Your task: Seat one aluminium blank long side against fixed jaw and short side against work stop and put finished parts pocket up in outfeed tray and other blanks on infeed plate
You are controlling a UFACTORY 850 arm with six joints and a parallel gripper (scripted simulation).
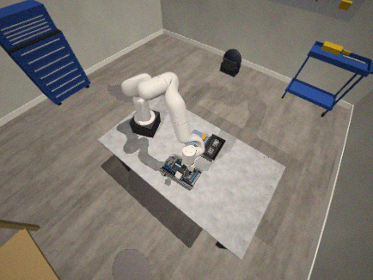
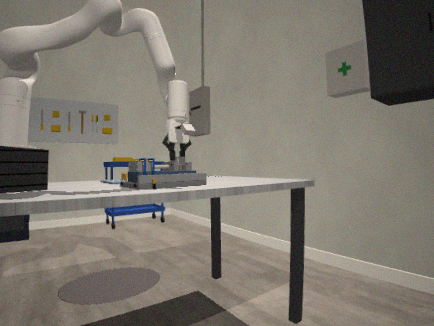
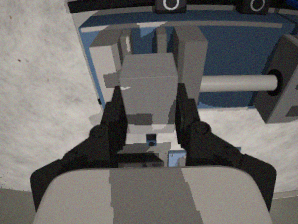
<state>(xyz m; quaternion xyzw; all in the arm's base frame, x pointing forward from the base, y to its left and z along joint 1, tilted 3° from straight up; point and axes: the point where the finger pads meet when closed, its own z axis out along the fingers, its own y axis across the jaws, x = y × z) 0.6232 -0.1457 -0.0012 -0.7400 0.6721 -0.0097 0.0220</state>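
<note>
My gripper is now 2 cm above the grey aluminium blank. The rest, counted from my hand: blue vise body 8 cm below, 7 cm behind; then brass blank 38 cm to the left, 11 cm behind, 10 cm below.
</note>
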